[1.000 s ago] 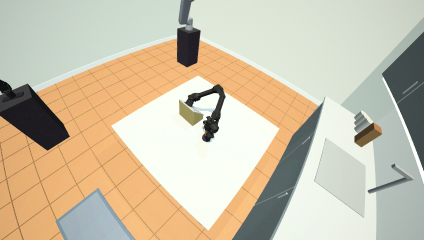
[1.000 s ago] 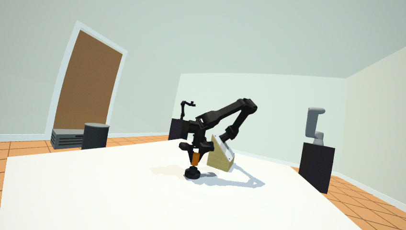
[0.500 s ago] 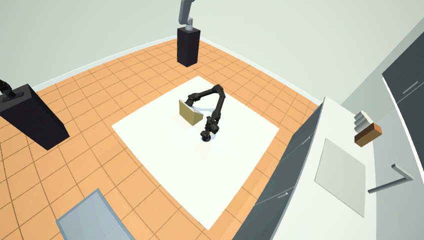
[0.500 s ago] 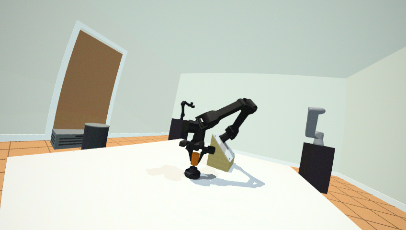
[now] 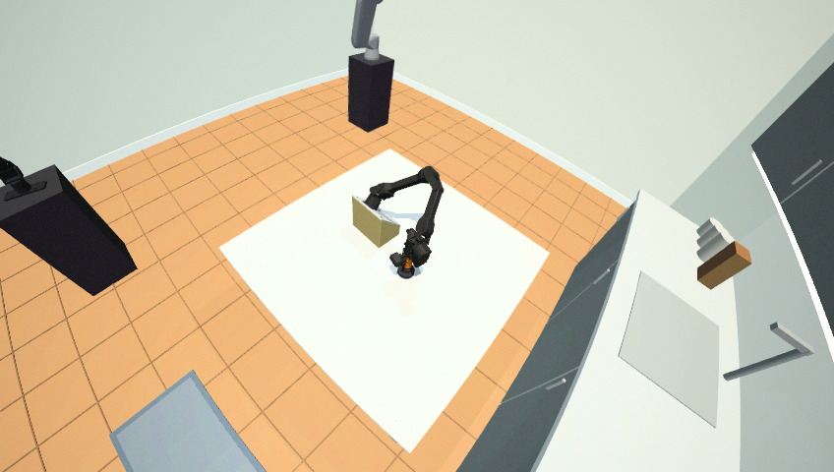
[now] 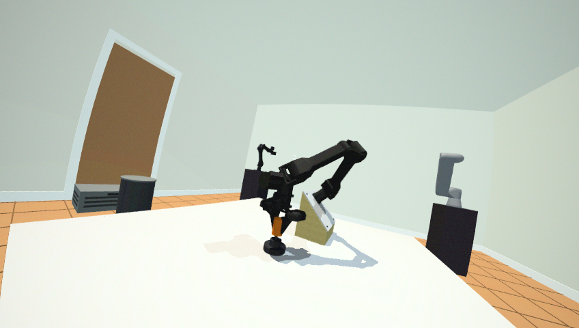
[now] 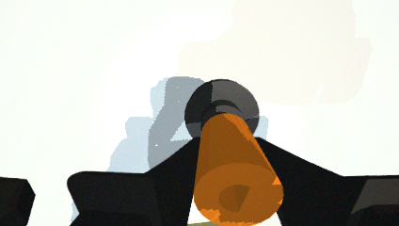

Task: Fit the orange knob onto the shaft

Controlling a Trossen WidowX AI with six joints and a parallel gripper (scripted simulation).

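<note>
My gripper tip is now 2 cm below the orange knob. Also, from my gripper tip: dark round pedestal 4 cm below.
</note>
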